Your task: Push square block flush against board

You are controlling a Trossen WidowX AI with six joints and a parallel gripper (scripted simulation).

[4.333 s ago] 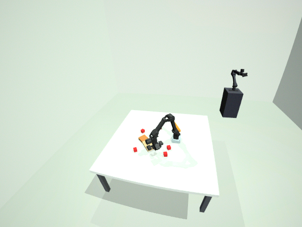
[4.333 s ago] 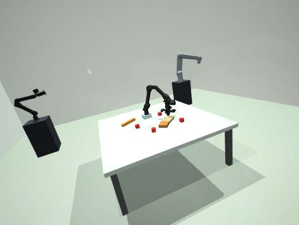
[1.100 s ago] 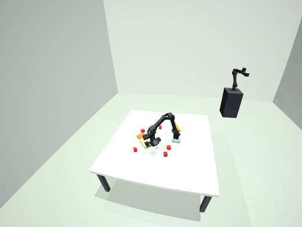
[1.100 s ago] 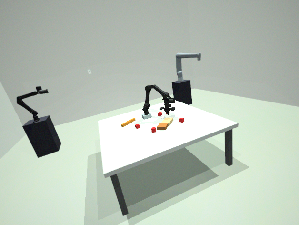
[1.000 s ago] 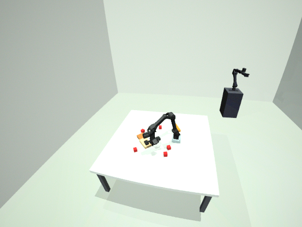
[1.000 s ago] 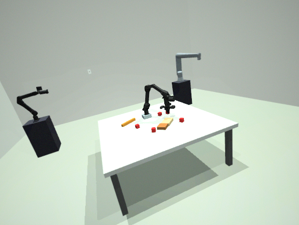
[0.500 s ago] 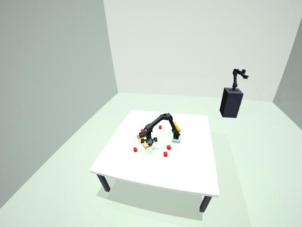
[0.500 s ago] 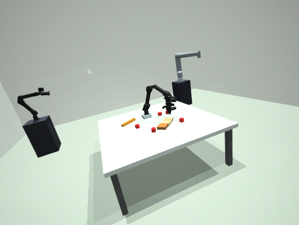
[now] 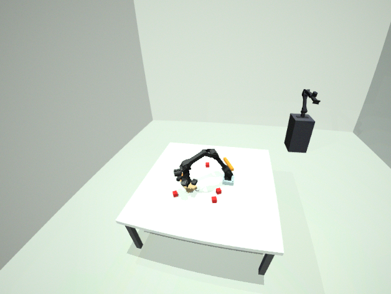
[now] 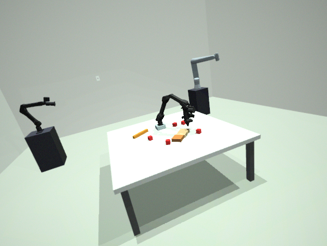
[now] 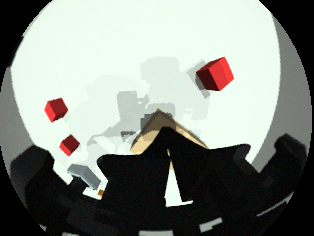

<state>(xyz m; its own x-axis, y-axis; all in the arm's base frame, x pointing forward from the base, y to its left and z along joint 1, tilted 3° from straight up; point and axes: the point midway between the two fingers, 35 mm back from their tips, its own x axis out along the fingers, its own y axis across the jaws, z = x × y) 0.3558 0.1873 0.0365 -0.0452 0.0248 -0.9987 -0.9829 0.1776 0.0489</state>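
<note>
The light tan board lies 8 cm to the right of my gripper tip, 5 cm below it and 1 cm ahead of it. From my gripper tip the other things lie so: thin orange stick 46 cm to the right, 35 cm behind, 5 cm below; then brown square block 18 cm to the right, 9 cm ahead, 5 cm below.
</note>
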